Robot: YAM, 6 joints.
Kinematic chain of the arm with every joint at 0, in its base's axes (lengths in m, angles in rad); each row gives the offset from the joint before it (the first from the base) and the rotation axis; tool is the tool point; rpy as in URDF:
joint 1: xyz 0 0 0.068 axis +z
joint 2: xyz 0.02 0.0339 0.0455 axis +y
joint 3: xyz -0.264 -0.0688 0 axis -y
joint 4: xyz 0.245 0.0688 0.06 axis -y
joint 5: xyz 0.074 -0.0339 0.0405 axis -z
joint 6: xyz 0.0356 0 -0.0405 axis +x
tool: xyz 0 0 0 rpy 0 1.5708 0
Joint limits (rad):
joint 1: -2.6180..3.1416
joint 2: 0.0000..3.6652
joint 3: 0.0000..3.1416
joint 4: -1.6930..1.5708
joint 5: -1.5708..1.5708
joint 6: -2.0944..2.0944
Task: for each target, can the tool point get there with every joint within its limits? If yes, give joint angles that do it. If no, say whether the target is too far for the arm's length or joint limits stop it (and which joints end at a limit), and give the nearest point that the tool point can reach.
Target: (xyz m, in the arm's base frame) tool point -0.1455 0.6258 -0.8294
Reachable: no: too far | nearest point -0.0921 0.3962 -0.3440 | short by 0.540 m
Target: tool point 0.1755 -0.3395 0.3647
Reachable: yes | joints -1.1787 1.7810 1.2632 1.2955 -1.1493 -0.8994
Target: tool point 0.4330 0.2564 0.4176
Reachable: yes | joints 0.5005 2.1270 2.0106 0.5981 -0.5035 1.1805
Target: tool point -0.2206 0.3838 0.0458
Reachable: yes | joints 2.1237 2.4364 1.6445 -0.7168 0.3991 -0.4517
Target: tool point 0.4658 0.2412 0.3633
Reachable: yes | joints 0.4120 2.4985 2.3342 1.2230 -1.3161 0.8745
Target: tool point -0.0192 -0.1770 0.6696
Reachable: yes | joints 1.3007 0.9241 2.3704 0.2035 0.9363 1.6184
